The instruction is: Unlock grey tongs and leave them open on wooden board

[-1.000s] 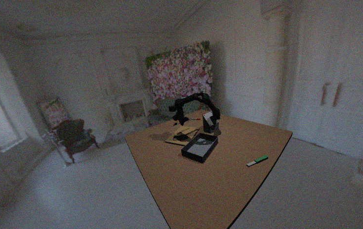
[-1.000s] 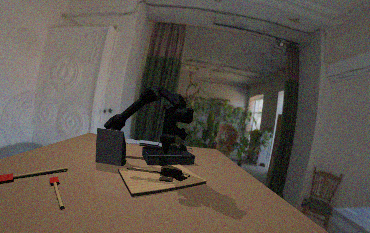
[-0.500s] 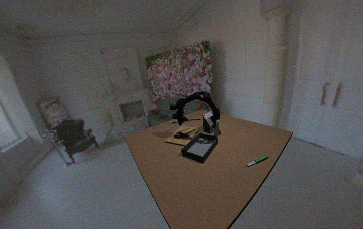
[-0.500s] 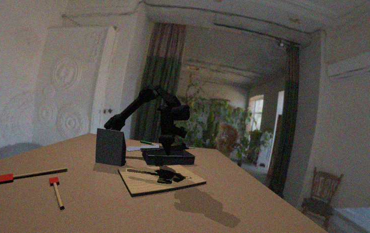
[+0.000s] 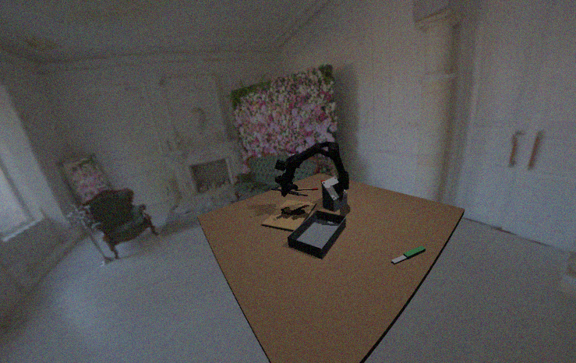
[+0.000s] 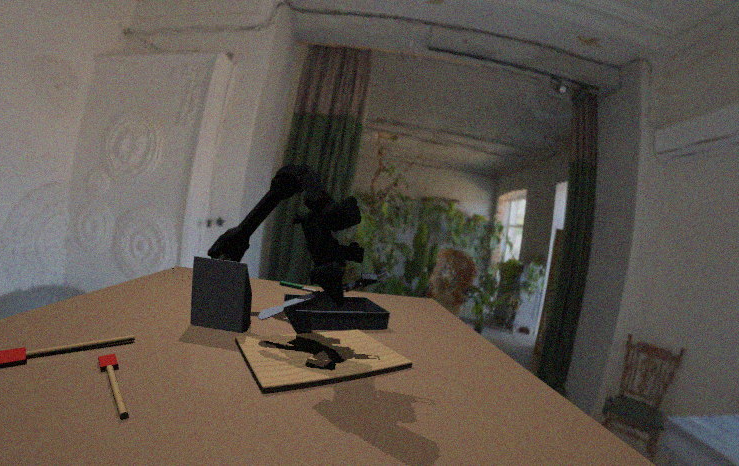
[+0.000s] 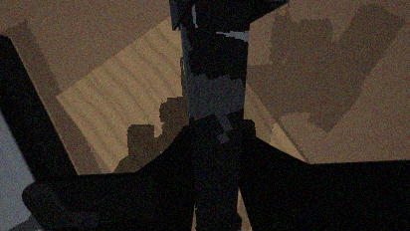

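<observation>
Right now my gripper tip is 30 mm past the wooden board, 20 mm to the right of it and 130 mm above it. Round my gripper tip: roasting tin (320 mm to the left, 110 mm below); then red spatula (570 mm behind, 180 mm to the right, 130 mm below).
</observation>
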